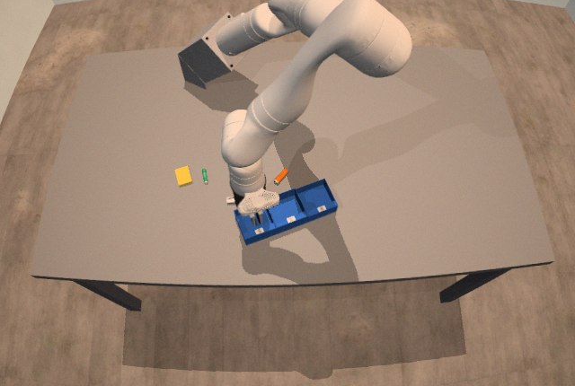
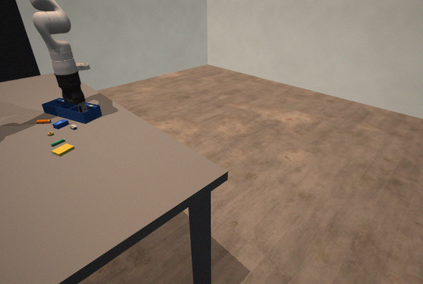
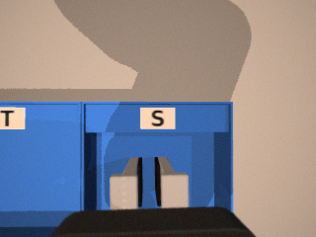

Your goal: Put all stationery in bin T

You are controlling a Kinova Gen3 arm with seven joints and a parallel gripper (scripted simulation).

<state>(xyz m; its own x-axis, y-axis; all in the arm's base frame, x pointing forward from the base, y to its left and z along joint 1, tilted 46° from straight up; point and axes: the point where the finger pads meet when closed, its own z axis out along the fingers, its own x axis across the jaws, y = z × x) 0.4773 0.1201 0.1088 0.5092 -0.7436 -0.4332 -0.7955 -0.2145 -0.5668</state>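
My gripper is now 7 cm to the right of the blue three-compartment bin, 4 cm past it and 1 cm above it. Round my hand: blue 9V battery (8 cm behind, 3 cm below, 2 cm to the right); orange battery (14 cm behind, 4 cm to the left, 3 cm below); grey pencil sharpener (8 cm to the right, 5 cm behind, 3 cm below).
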